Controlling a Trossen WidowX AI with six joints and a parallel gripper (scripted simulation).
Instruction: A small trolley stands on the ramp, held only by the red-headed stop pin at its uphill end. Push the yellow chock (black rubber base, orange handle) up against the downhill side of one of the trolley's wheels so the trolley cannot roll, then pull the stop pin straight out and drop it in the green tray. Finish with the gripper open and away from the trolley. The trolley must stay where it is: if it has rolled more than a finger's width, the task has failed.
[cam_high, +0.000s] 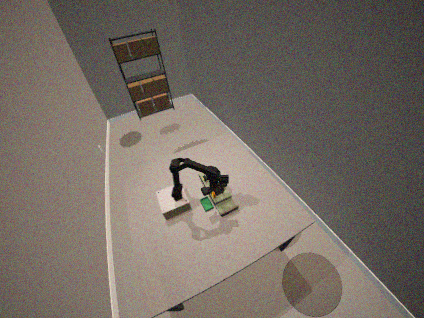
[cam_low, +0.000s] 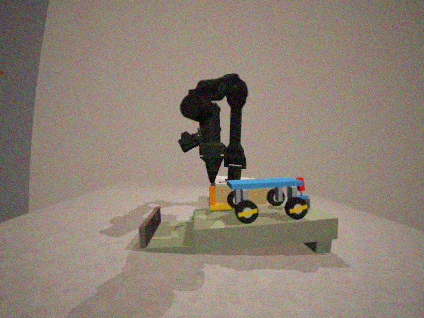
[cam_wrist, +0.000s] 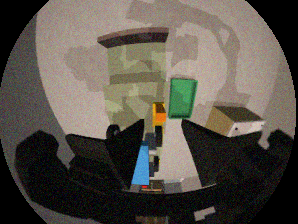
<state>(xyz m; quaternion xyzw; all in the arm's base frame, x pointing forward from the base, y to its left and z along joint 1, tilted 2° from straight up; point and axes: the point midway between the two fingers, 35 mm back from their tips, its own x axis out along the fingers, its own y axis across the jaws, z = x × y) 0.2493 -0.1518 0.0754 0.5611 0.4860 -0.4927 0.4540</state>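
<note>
The red-headed stop pin lies 6 cm ahead of my gripper tip, 24 cm to the left of it and 1 cm below it. The rest, counted from my gripper tip: trolley 7 cm ahead, 13 cm to the left, 3 cm below; yellow chock 3 cm to the left, 6 cm below; green tray 7 cm behind, 2 cm to the left, 15 cm below.
</note>
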